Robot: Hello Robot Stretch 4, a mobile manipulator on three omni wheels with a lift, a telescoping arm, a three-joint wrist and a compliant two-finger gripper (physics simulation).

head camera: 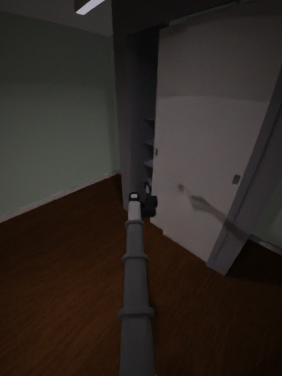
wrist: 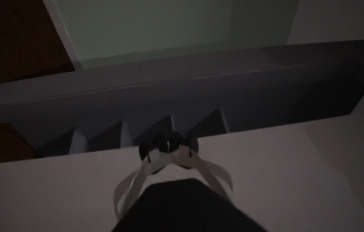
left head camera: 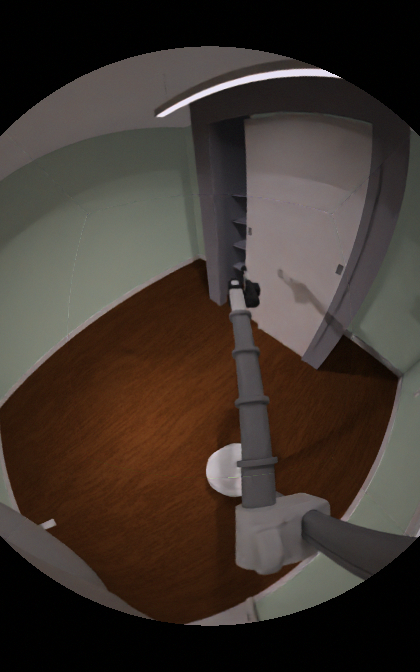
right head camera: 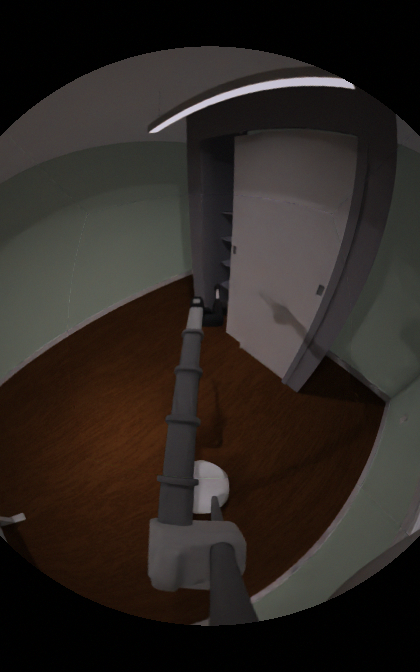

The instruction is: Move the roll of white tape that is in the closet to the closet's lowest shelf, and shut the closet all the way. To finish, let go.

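Frame: origin at the robot's base, x ahead, y left, z up, level; metres.
Seen in the pictures: gripper, fingertip midpoint: [head camera: 146, 184] [wrist: 168, 144].
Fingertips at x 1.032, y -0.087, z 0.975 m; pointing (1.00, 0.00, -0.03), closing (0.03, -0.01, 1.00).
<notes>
Offsets run from my fingertips to a thing's top centre. "spot": to the spot under its first point. Level surfaces: height alone.
The closet's white sliding door [head camera: 200, 125] [left head camera: 300, 175] [right head camera: 285, 200] [wrist: 280, 175] stands partly open, with a dark gap at its left edge. Several grey shelves show in the gap, one a middle shelf @[0.009 m up] [head camera: 149, 143] [left head camera: 240, 221] [right head camera: 226, 239]. The roll of white tape does not show in any view. My gripper [head camera: 147, 187] [left head camera: 244, 271] [right head camera: 217, 291] [wrist: 168, 144] is shut, with its fingertips together and no object between them. In the wrist view the tips overlap the door's edge beside the gap; whether they touch it I cannot tell. The lowest shelf is partly hidden.
A recessed handle @[spot: 0.029 m up, 0.613 m ahead, 0.155 m right] [head camera: 156, 152] [left head camera: 250, 231] [right head camera: 234, 249] is near the door's left edge, and a second handle @[spot: 0.033 m up, 0.007 m back, 0.677 m right] [head camera: 236, 179] [left head camera: 339, 269] [right head camera: 320, 290] is at the right. The closet's left side post @[spot: 0.257 m up, 0.906 m ahead, 0.223 m left] [head camera: 121, 125] [left head camera: 202, 200] borders the gap. A green wall [head camera: 55, 110] stands left.
</notes>
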